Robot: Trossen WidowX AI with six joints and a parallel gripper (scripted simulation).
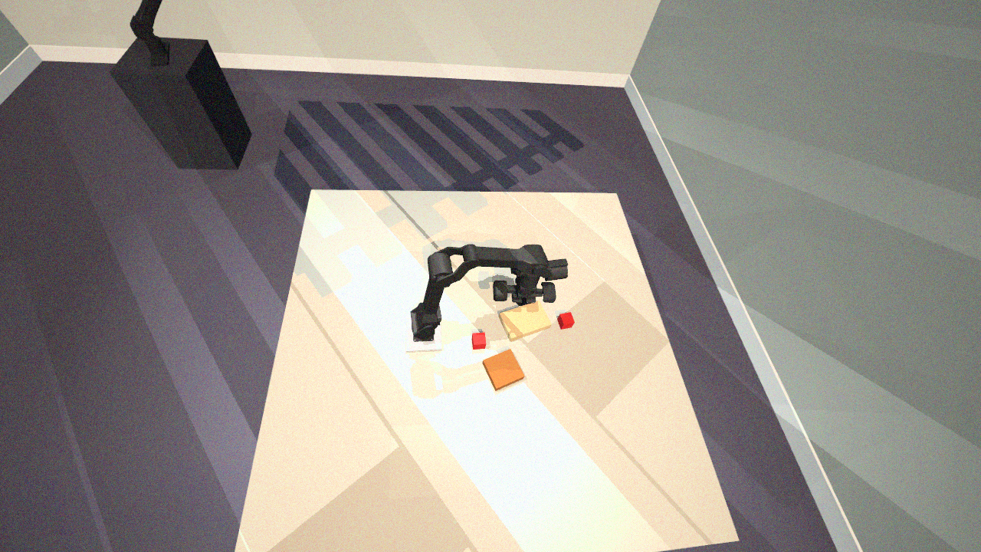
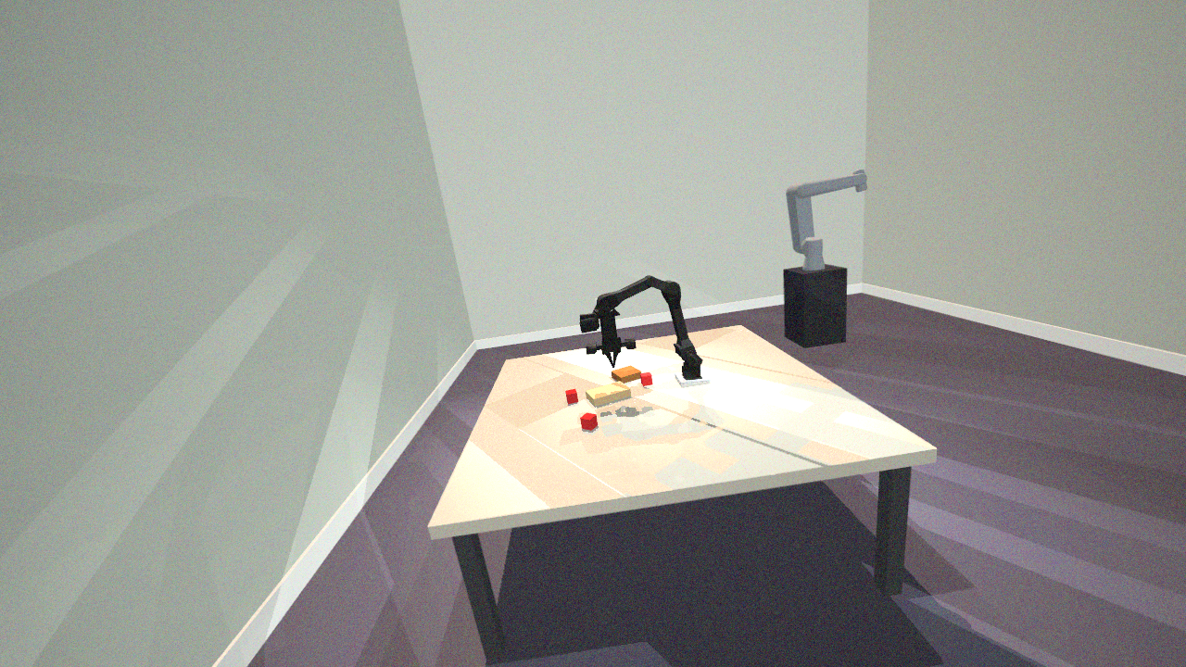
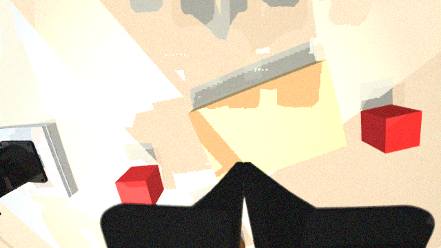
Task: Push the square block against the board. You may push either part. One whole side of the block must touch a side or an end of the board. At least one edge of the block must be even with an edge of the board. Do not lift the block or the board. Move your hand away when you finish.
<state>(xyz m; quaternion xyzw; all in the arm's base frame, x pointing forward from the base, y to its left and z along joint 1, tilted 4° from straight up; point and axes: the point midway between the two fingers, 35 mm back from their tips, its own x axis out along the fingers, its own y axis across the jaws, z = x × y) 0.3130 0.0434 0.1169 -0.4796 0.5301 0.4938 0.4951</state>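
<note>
My gripper tip is 18 cm to the left of the square block, 10 cm above it and 6 cm past it. The rest, counted from my gripper tip: tan board: 10 cm below, 4 cm ahead, 1 cm to the right.
</note>
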